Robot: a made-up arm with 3 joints. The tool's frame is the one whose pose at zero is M. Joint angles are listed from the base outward.
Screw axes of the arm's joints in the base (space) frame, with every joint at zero. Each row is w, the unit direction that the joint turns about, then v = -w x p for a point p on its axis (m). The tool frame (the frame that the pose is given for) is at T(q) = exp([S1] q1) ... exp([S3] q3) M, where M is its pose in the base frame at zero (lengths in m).
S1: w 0 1 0 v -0.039 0 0
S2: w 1 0 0 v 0 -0.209 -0.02
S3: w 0 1 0 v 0.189 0 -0.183
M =
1 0 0 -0.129
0 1 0 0.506
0 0 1 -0.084
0 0 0 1
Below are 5 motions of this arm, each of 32 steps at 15 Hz.
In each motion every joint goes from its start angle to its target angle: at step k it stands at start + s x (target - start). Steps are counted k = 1, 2, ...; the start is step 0. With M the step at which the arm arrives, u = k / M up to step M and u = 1 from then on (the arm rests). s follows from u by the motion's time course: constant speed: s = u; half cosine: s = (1 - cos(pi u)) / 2; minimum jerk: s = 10 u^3 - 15 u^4 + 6 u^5.
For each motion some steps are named. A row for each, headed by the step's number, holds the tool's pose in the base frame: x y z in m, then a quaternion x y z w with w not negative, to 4 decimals.
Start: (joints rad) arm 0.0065 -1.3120 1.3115
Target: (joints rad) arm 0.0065 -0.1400 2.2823
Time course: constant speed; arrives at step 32
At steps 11, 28, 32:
11: -0.0866 0.2858 -0.6175 -0.2997 0.6605 -0.3208 0.6091
28: -0.1288 0.4627 -0.4254 -0.0676 0.8747 -0.1257 0.4632
32: -0.1414 0.4888 -0.3645 -0.0293 0.9082 -0.0635 0.4126

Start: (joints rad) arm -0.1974 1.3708 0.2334
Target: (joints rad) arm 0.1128 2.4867 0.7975
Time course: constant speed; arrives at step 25
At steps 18, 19, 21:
18: -0.0741 -0.3151 0.1523 0.8440 0.1519 0.2674 0.4395
19: -0.0721 -0.3289 0.1393 0.8523 0.1527 0.2748 0.4181
21: -0.0693 -0.3547 0.1118 0.8674 0.1521 0.2894 0.3751

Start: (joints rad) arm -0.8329 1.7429 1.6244
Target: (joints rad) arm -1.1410 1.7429 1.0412
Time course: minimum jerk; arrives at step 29
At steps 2, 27, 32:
2: -0.2303 -0.0244 0.1387 0.2570 0.2474 0.7208 0.5943
27: -0.2328 -0.0891 0.0743 0.3529 -0.0313 0.6790 0.6430
32: -0.2328 -0.0893 0.0741 0.3532 -0.0321 0.6789 0.6429

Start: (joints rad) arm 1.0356 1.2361 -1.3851
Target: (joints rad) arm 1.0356 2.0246 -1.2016
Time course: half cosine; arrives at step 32
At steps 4, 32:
4: 0.0689 0.0770 0.4004 0.2106 -0.1374 -0.5529 0.7944
32: -0.0117 -0.2904 0.3360 0.3706 -0.0439 -0.7628 0.5281

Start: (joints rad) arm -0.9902 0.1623 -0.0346
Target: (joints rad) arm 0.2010 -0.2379 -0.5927
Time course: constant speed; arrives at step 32
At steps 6, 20, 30, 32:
6: -0.0520 0.4927 -0.1148 0.0415 -0.4373 0.0135 0.8983
20: -0.1297 0.5162 -0.1519 -0.0438 -0.3091 0.0030 0.9500
30: -0.2185 0.5241 -0.1511 -0.1001 -0.2128 0.0356 0.9713
32: -0.2386 0.5247 -0.1462 -0.1094 -0.1932 0.0459 0.9740

